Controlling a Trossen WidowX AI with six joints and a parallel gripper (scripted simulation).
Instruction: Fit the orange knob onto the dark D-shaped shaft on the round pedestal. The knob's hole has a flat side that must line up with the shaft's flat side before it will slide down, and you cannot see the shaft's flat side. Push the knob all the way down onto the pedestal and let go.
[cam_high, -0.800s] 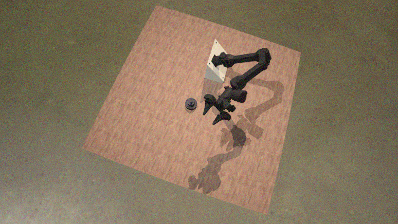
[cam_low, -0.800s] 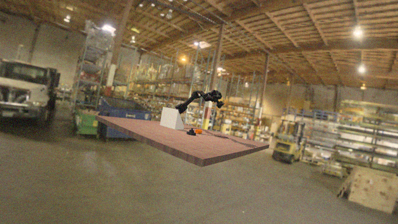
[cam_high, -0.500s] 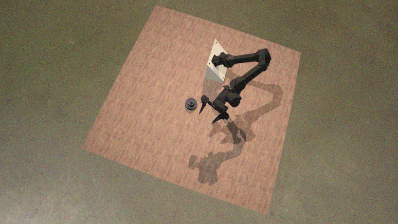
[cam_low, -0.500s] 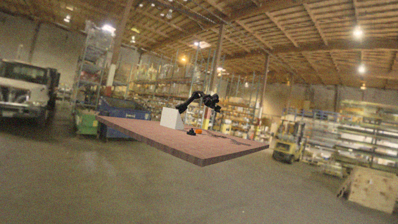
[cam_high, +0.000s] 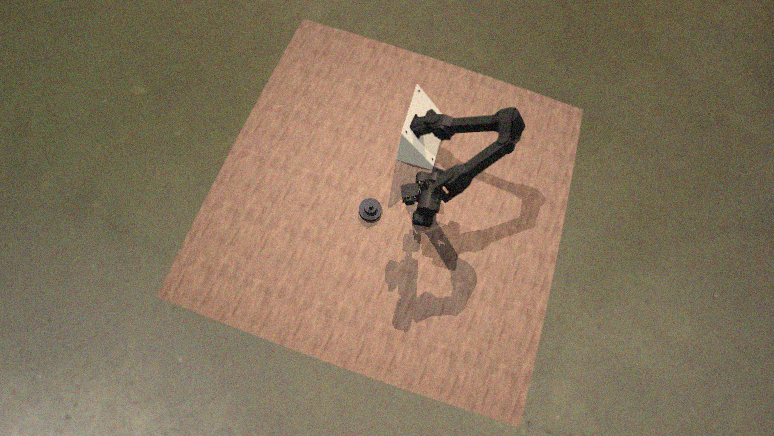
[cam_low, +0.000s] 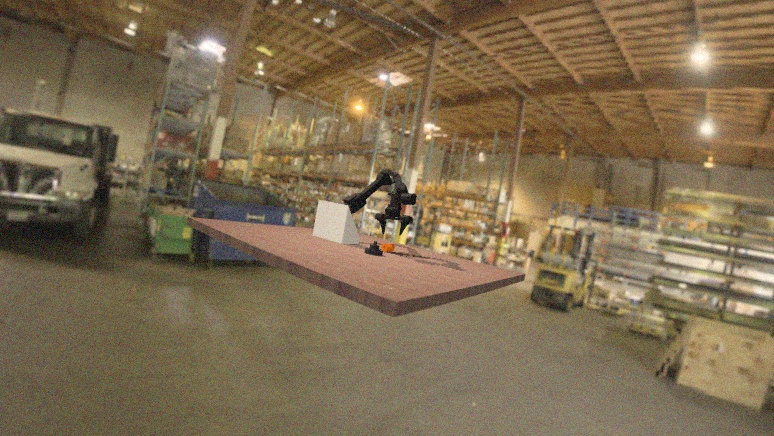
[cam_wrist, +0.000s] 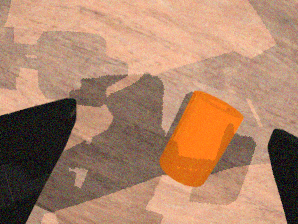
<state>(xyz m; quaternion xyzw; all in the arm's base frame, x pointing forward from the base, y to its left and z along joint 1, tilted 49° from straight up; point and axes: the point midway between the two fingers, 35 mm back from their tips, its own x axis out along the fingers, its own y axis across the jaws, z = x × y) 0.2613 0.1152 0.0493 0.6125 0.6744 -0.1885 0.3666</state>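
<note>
My gripper tip is now 30 mm past the orange knob, 30 mm to the right of it and 70 mm above it. The rest, counted from my gripper tip: dark D-shaped shaft: 40 mm ahead, 160 mm to the right, 60 mm below.
</note>
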